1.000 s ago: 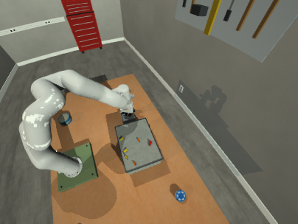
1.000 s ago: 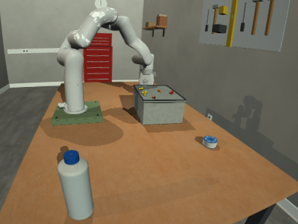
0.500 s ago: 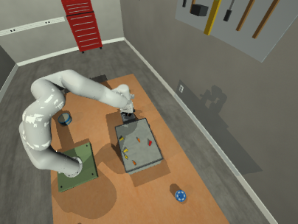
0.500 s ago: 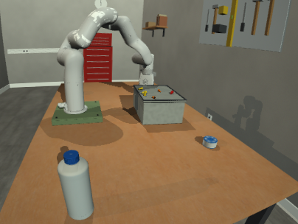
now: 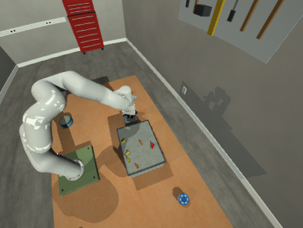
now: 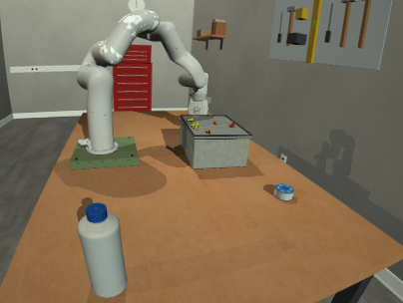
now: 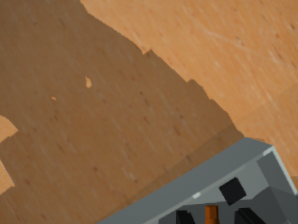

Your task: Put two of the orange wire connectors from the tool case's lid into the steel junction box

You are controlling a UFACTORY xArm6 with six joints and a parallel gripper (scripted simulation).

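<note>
The grey tool case lies 2 cm behind my hand, 30 cm to the right of it and 6 cm above it. The rest, counted from my hand: red connector 5 cm ahead, 34 cm to the right, 10 cm above; yellow connector 10 cm behind, 24 cm to the right, 10 cm above.
</note>
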